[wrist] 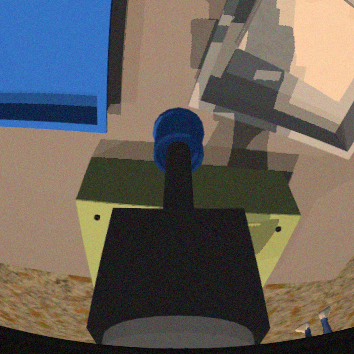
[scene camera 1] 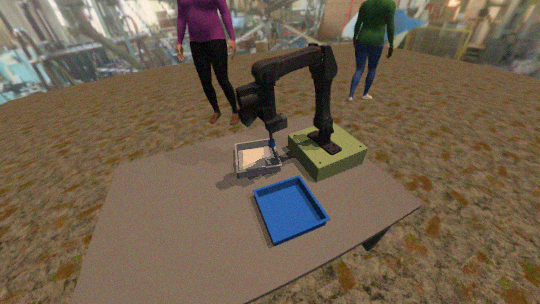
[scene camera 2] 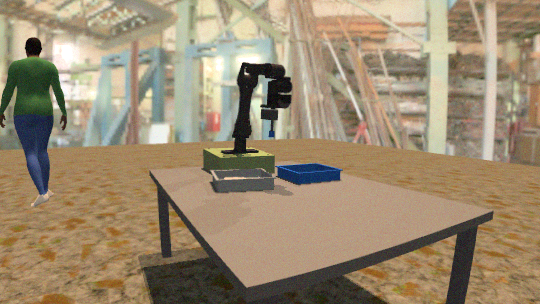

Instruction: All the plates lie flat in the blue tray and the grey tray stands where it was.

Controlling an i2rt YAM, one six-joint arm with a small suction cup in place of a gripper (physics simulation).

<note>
The suction cup (wrist: 175, 121) holds nothing. The cup is 25 cm from the middle of a grey tray (scene camera 2: 266, 181), above it. A blue tray (scene camera 1: 289, 208) rests on the table.
The blue tray shows as well in the wrist view (wrist: 61, 61) and in scene camera 2 (scene camera 2: 300, 173). The grey tray shows as well in the wrist view (wrist: 231, 82) and in scene camera 1 (scene camera 1: 272, 161).
</note>
